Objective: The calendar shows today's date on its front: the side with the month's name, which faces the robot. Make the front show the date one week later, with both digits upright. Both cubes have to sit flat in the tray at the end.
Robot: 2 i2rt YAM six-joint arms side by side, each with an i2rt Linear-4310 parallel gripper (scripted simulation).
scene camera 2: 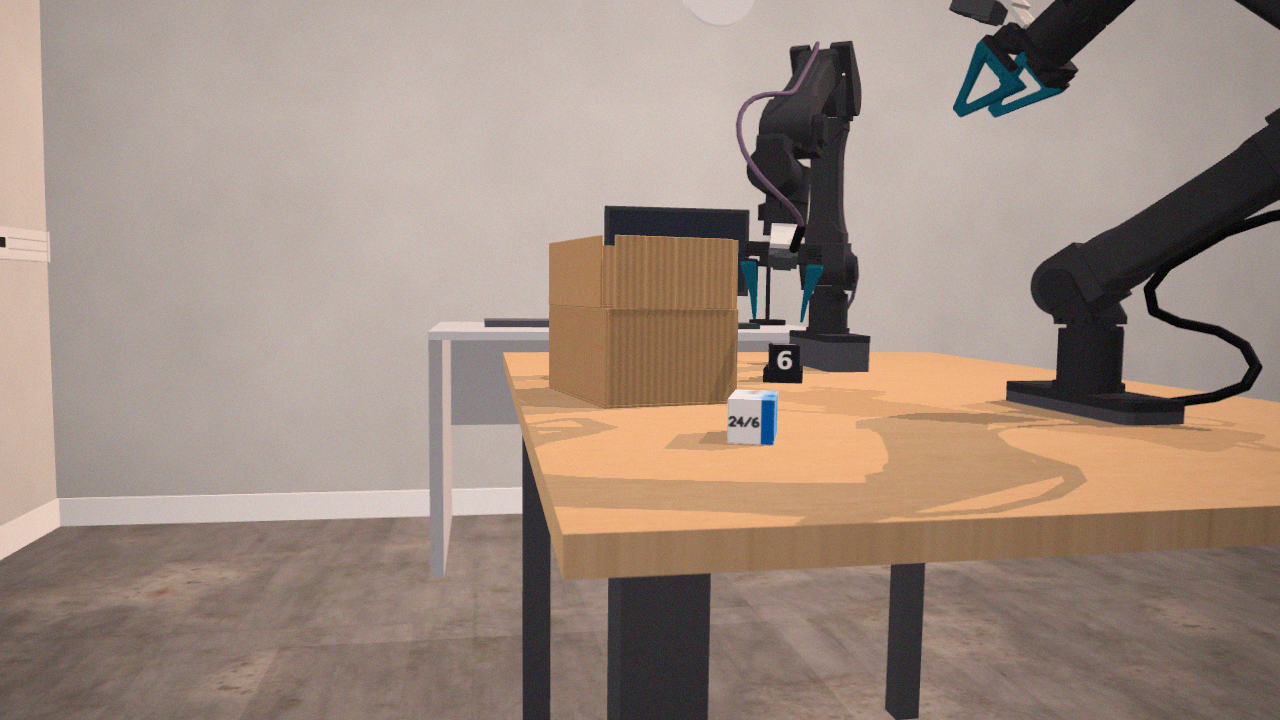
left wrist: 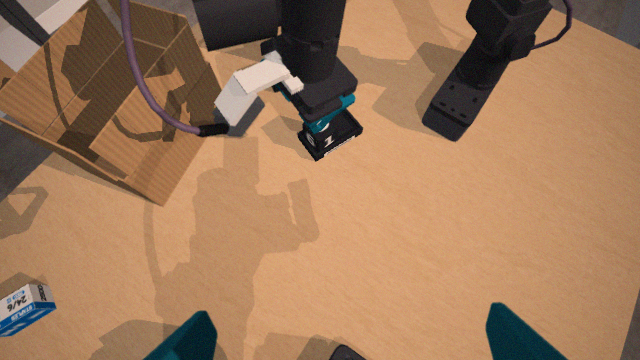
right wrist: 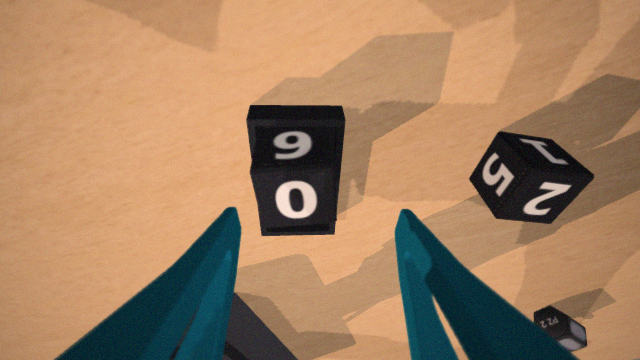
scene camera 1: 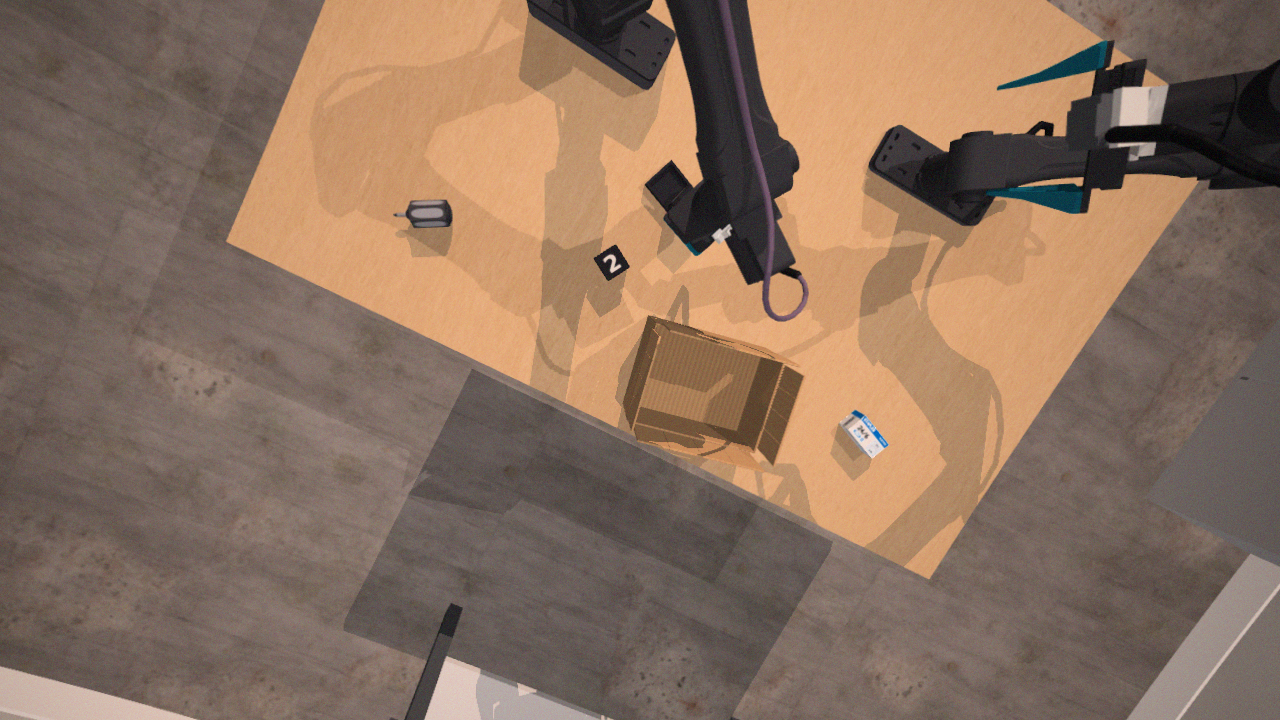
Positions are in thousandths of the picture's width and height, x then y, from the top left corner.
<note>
In view: the left gripper (scene camera 1: 775, 198), the right gripper (scene camera 1: 546, 302), a staples box (scene camera 2: 588, 578), a cardboard box (scene camera 2: 513, 455), a black cube (scene camera 2: 610, 495), a black calendar tray (scene camera 1: 521, 256), a black cube (scene camera 1: 478, 365) and a screwdriver (scene camera 1: 329, 297).
The staples box also shows in scene camera 1 (scene camera 1: 671, 595). The cardboard box is seen too in the left wrist view (left wrist: 240, 432) and in scene camera 1 (scene camera 1: 532, 531). The black calendar tray is seen too in the left wrist view (left wrist: 546, 357) and in the right wrist view (right wrist: 405, 324). The right wrist view does not show the staples box: it is out of frame. The right wrist view misses the cardboard box: it is out of frame.
</note>
